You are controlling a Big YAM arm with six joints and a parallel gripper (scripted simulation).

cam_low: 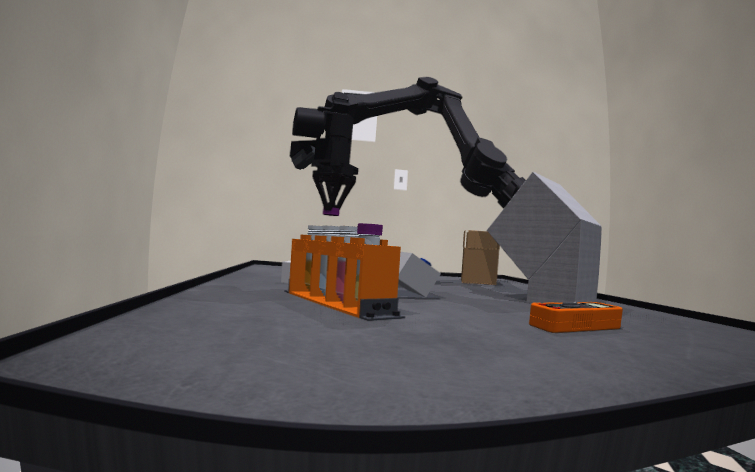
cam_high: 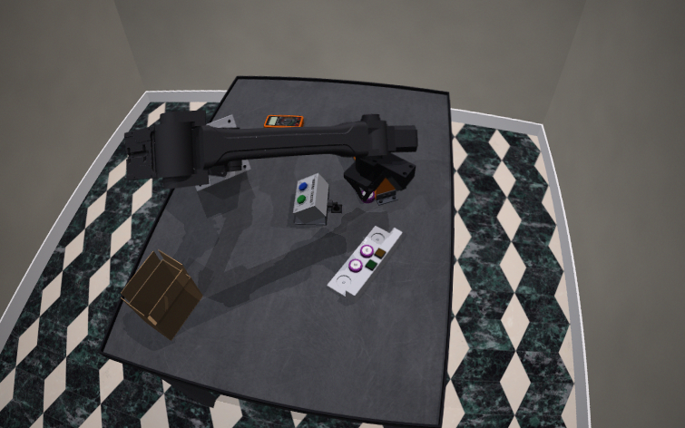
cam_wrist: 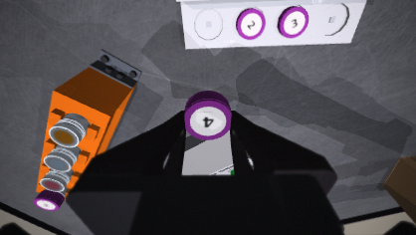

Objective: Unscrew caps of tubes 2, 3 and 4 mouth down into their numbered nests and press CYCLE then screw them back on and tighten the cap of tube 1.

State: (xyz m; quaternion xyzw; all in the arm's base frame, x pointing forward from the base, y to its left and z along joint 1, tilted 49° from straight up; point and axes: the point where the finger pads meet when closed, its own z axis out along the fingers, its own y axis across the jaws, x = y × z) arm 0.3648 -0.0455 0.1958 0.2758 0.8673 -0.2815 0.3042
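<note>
Now: the green key 160 mm behind my hand, 90 mm to the left of it and 100 mm below it. Round my hand: orange multimeter (200 mm behind, 470 mm to the left, 150 mm below); key housing (140 mm behind, 100 mm to the left, 110 mm below); blue key (150 mm behind, 130 mm to the left, 100 mm below).
</note>
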